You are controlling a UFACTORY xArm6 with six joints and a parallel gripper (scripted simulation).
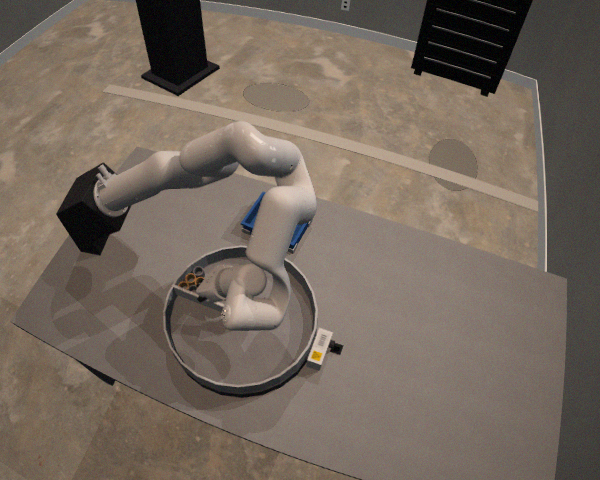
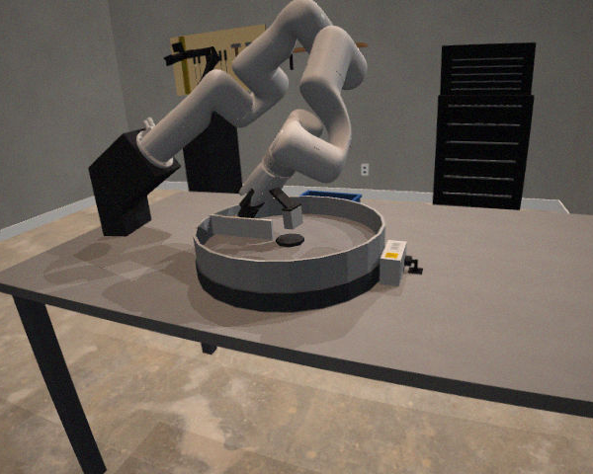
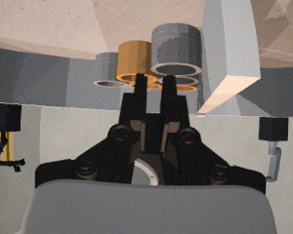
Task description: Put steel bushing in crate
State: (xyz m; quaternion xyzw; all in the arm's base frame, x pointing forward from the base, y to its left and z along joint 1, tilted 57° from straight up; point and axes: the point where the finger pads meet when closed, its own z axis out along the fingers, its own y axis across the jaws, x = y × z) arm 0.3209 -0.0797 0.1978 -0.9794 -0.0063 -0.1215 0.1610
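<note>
The blue crate is 10 mm behind my hand, 340 mm to the left of it and 80 mm below it. The rest, counted from my hand: round turning table 120 mm ahead, 50 mm below.
</note>
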